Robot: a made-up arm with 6 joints.
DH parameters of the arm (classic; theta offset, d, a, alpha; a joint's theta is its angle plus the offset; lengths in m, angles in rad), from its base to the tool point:
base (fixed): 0.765 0 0.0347 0
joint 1: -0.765 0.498 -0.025 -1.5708
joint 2: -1.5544 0 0.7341 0
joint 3: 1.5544 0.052 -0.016 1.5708
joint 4: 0 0.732 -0.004 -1.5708
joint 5: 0 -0.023 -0.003 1.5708
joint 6: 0.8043 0 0.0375 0
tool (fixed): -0.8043 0.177 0 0
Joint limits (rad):
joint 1: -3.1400..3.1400
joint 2: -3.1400..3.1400
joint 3: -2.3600..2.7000
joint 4: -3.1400..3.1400
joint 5: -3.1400..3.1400
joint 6: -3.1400..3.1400
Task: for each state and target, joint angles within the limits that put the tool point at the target. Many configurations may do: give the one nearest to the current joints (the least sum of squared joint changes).
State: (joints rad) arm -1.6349 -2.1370 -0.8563 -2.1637 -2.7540 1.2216
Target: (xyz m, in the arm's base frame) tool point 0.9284 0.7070 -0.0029
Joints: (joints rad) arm -2.4055 -1.6912 -0.7789 -2.1402 -2.6875 1.2162
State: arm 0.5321 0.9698 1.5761 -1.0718 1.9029 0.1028
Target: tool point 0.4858 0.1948 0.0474
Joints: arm 0.5118 1.2967 2.0284 -0.9750 1.8568 0.1236
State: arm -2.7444 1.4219 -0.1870 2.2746 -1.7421 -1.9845
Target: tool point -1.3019 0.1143 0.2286
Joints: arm -3.1400 1.5433 0.3141 1.8834 -1.9808 -2.0093
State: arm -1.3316 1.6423 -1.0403 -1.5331 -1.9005 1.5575
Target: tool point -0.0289 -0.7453 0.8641
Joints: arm -1.8835 1.8869 -1.6891 -1.3753 -2.1447 1.6242
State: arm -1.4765 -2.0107 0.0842 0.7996 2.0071 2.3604
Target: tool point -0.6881 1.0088 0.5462
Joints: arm -0.8440 -2.0544 0.9165 0.6335 2.3301 2.4066
